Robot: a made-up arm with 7 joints. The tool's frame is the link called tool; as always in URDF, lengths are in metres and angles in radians. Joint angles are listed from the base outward.
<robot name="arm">
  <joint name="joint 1" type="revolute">
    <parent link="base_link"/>
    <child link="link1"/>
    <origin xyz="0 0 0.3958" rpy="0 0 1.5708"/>
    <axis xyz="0 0 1"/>
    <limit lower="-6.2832" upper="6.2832"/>
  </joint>
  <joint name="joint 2" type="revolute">
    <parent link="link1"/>
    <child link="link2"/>
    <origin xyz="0 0 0" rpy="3.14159 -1.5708 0"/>
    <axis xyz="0 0 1"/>
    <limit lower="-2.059" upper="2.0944"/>
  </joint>
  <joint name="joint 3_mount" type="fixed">
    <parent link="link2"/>
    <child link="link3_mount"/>
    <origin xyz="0.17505 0 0"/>
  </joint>
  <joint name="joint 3" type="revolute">
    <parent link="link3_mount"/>
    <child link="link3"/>
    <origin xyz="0.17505 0 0" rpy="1.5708 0 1.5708"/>
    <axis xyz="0 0 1"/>
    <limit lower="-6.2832" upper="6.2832"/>
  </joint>
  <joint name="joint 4" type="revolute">
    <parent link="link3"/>
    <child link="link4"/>
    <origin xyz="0.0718 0 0" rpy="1.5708 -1.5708 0"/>
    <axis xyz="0 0 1"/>
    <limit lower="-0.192" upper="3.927"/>
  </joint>
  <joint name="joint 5" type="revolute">
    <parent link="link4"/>
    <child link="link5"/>
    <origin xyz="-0.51 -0.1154 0" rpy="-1.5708 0 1.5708"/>
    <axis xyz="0 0 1"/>
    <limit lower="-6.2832" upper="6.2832"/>
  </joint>
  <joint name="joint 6" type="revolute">
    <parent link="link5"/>
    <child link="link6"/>
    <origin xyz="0 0 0" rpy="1.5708 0 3.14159"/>
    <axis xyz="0 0 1"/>
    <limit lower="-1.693" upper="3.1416"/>
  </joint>
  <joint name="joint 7" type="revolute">
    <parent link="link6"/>
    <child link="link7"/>
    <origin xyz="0.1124 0.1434 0" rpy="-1.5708 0 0"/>
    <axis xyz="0 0 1"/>
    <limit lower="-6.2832" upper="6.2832"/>
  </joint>
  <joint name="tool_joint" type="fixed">
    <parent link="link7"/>
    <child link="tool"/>
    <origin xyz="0 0 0"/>
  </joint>
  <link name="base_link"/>
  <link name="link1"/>
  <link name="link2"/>
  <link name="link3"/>
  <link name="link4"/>
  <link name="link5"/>
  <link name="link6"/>
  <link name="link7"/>
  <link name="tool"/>
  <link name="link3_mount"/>
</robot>
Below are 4 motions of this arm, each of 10 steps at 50 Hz.
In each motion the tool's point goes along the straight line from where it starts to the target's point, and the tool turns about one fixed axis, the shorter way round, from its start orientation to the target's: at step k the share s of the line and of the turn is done. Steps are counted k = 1, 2, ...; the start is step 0. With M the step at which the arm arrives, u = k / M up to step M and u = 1 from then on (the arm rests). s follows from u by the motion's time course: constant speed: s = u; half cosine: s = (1 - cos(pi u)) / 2; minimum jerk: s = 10 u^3 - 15 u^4 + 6 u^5.
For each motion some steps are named. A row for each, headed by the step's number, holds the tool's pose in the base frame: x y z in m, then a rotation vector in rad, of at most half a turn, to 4 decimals.
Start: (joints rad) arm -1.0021 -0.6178 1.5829 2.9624 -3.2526 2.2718 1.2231
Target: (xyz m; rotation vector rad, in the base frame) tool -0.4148 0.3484 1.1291 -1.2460 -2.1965 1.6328
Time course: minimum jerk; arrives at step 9
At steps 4, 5, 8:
4: -0.4048 0.3681 1.1220 -1.3045 -2.1616 1.5700
5: -0.4082 0.3613 1.1244 -1.2847 -2.1737 1.5916
8: -0.4146 0.3488 1.1290 -1.2471 -2.1958 1.6316

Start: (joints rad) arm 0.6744 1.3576 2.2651 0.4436 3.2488 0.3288 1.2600
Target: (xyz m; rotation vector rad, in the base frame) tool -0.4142 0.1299 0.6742 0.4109 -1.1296 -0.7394
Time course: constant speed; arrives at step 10
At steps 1, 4, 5, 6, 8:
1: -0.4247 0.0691 0.6154 0.5849 -1.1921 -0.6970
4: -0.4212 0.0894 0.6350 0.5268 -1.1718 -0.7117
5: -0.4201 0.0961 0.6415 0.5074 -1.1649 -0.7164
6: -0.4189 0.1029 0.6481 0.4881 -1.1580 -0.7211
8: -0.4165 0.1164 0.6611 0.4495 -1.1439 -0.7304

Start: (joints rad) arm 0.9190 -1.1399 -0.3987 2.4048 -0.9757 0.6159 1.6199
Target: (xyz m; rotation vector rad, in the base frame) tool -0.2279 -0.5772 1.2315 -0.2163 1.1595 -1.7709
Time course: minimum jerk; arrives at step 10
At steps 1, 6, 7, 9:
1: -0.2816 -0.6443 1.1678 -0.0107 0.9615 -1.5447
6: -0.2451 -0.5987 1.2111 -0.1483 1.0963 -1.6998
7: -0.2367 -0.5882 1.2210 -0.1811 1.1271 -1.7346
9: -0.2284 -0.5778 1.2310 -0.2144 1.1578 -1.7690

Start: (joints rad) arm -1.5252 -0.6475 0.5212 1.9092 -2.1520 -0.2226 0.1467
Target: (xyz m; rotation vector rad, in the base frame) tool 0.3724 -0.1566 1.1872 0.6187 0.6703 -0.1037
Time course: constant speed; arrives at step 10
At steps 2, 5, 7, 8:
2: 0.4161 -0.0510 1.1758 0.5186 0.7459 -0.0366
5: 0.3997 -0.0906 1.1801 0.5563 0.7178 -0.0618
7: 0.3888 -0.1170 1.1829 0.5813 0.6989 -0.0785
8: 0.3833 -0.1302 1.1844 0.5938 0.6894 -0.0869

